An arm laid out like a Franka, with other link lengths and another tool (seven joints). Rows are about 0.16 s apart.
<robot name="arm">
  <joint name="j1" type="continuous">
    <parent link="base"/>
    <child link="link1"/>
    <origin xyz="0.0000 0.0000 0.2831" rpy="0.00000 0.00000 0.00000"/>
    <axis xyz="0 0 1"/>
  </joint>
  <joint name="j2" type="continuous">
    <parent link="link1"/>
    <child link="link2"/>
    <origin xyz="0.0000 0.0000 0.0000" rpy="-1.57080 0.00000 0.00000"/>
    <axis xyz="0 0 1"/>
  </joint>
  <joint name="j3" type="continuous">
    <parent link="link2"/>
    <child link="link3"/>
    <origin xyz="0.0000 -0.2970 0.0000" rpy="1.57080 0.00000 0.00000"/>
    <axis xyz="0 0 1"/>
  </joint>
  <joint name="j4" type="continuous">
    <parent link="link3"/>
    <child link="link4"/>
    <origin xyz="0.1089 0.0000 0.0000" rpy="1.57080 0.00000 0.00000"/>
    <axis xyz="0 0 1"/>
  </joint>
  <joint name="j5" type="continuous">
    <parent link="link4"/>
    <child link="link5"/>
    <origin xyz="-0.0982 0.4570 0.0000" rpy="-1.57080 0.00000 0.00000"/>
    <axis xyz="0 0 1"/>
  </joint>
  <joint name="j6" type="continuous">
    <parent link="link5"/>
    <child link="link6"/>
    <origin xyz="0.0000 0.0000 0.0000" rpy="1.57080 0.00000 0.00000"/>
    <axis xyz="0 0 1"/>
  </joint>
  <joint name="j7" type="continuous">
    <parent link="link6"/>
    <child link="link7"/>
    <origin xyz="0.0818 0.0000 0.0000" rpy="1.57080 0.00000 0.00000"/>
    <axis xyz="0 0 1"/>
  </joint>
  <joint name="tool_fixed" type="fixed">
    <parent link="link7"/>
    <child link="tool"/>
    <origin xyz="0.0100 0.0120 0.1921" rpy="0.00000 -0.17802 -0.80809"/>
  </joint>
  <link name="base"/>
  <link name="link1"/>
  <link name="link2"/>
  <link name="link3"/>
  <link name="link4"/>
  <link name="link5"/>
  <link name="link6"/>
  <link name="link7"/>
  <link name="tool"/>
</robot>
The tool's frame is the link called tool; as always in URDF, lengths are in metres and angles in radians. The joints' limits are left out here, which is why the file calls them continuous.
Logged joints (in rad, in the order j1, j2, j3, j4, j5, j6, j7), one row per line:
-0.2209 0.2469 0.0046 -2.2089 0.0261 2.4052 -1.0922
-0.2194 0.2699 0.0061 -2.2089 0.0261 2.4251 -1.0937
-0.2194 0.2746 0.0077 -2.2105 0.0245 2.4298 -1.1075
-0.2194 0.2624 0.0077 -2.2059 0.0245 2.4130 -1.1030
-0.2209 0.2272 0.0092 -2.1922 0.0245 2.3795 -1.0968
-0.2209 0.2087 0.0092 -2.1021 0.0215 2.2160 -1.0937
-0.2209 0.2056 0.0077 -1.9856 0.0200 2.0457 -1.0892
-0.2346 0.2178 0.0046 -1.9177 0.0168 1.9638 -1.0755
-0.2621 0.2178 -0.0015 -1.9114 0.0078 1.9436 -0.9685
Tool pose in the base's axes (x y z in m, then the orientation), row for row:
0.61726 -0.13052 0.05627 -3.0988 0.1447 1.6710
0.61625 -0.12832 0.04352 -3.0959 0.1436 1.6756
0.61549 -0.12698 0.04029 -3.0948 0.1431 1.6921
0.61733 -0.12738 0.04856 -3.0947 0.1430 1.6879
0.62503 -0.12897 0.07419 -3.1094 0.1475 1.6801
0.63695 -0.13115 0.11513 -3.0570 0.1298 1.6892
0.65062 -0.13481 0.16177 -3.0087 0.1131 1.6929
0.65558 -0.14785 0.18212 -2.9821 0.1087 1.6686
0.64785 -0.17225 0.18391 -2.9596 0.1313 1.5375
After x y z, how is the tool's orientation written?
As angles about the fixed x, y, z axes (roll, pitch, yaw), in radians.
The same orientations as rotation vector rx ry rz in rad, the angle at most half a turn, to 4 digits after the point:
2.0539 2.2637 -0.1971
2.0505 2.2700 -0.1992
2.0318 2.2868 -0.1989
2.0369 2.2828 -0.1992
2.0367 2.2670 -0.1868
2.0596 2.3063 -0.2313
-2.0804 -2.3336 0.2731
-2.0928 -2.2881 0.2969
-2.2290 -2.1303 0.3413

